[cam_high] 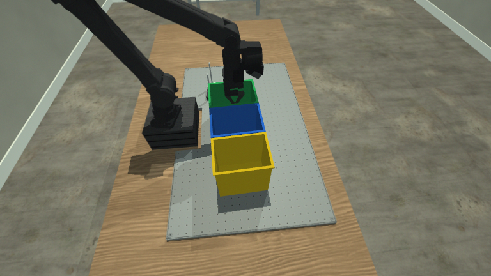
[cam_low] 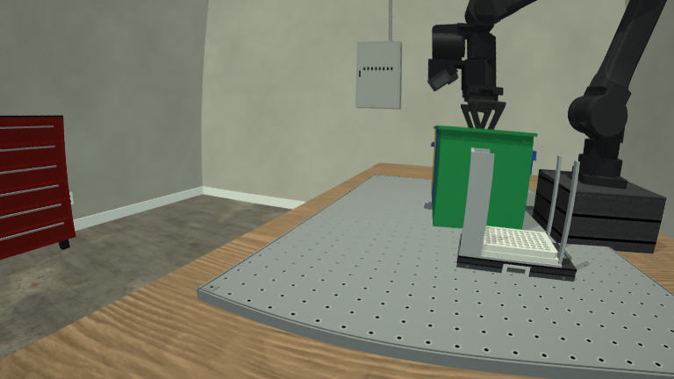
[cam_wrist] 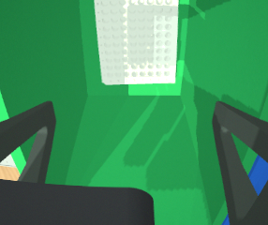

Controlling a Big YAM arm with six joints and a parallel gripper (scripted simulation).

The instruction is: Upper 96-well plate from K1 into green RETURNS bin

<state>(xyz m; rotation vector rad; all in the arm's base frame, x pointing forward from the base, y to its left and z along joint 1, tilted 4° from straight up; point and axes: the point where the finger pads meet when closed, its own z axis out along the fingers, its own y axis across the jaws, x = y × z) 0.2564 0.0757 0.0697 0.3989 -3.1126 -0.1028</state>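
My gripper is now 8 cm above the green bin. The rest, counted from my hand: grey rack panel 18 cm to the left, 8 cm below, 1 cm behind; then grey post 23 cm to the left, 8 cm below, 3 cm behind; then blue bin 13 cm to the right, 8 cm below, 3 cm ahead.
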